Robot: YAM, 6 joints.
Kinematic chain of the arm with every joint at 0, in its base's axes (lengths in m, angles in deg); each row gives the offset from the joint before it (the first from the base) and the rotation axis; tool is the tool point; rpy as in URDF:
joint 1: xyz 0 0 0.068 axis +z
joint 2: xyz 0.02 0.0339 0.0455 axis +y
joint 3: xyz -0.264 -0.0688 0 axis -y
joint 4: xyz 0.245 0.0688 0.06 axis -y
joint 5: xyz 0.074 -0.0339 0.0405 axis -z
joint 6: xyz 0.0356 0 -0.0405 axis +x
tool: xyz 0 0 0 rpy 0 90 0
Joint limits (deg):
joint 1: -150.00..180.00
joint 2: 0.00..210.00
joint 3: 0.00..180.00
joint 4: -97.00..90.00
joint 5: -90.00..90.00
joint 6: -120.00..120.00
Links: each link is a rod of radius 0.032 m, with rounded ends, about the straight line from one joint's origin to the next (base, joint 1, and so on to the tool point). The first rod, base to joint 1, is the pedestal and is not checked.
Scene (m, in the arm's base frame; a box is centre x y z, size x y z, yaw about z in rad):
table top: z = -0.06
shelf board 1: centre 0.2 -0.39 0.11 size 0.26 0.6 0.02 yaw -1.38
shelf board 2: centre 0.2 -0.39 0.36 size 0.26 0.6 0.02 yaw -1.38
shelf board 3: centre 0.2 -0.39 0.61 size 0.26 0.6 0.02 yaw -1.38
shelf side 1: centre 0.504 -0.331 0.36 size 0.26 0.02 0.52 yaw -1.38
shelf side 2: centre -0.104 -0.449 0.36 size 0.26 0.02 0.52 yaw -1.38
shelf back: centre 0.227 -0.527 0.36 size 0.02 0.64 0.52 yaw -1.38
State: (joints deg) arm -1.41 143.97 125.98 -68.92 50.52 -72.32
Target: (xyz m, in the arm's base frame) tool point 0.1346 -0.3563 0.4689
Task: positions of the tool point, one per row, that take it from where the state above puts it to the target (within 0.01 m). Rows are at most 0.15 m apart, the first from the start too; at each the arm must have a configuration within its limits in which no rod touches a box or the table.
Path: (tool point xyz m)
1: 0.4887 -0.0785 0.2309
2: 0.4701 -0.1149 0.3137
3: 0.4318 -0.1441 0.3983
4: 0.3739 -0.1614 0.4798
5: 0.3328 -0.2312 0.4768
6: 0.2766 -0.2891 0.4739
7: 0.2090 -0.3315 0.4711
8: 0.1346 -0.3563 0.4689

